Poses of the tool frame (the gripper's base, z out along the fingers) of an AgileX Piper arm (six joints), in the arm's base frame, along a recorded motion.
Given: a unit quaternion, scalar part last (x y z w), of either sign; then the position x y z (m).
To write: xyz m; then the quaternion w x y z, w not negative. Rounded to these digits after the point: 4 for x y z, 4 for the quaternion.
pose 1, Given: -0.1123 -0.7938 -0.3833 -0.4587 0.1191 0.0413 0.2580
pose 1, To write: 0.1191 0.0413 0.2580 0.4587 0.1123 0.7938 0.3833
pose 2, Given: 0.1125 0.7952 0.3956 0.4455 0.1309 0.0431 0.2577
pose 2, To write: 0.1309 0.0431 0.2577 0.4455 0.1125 0.7952 0.3956
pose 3, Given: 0.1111 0.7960 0.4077 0.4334 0.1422 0.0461 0.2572
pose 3, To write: 0.1422 0.0461 0.2572 0.4334 0.1111 0.7960 0.4077
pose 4, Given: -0.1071 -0.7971 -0.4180 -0.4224 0.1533 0.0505 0.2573
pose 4, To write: 0.1533 0.0505 0.2573 0.4224 0.1071 0.7971 0.4180
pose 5, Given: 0.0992 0.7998 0.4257 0.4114 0.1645 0.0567 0.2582
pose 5, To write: 0.1645 0.0567 0.2582 0.4114 0.0992 0.7998 0.4257
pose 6, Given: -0.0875 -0.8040 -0.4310 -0.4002 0.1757 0.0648 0.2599
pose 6, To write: 0.1757 0.0648 0.2599 0.4002 0.0875 0.8040 0.4310
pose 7, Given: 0.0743 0.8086 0.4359 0.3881 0.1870 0.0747 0.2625
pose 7, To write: 0.1870 0.0747 0.2625 0.3881 0.0743 0.8086 0.4359
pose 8, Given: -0.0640 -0.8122 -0.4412 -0.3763 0.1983 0.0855 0.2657
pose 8, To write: 0.1983 0.0855 0.2657 0.3763 0.0640 0.8122 0.4412
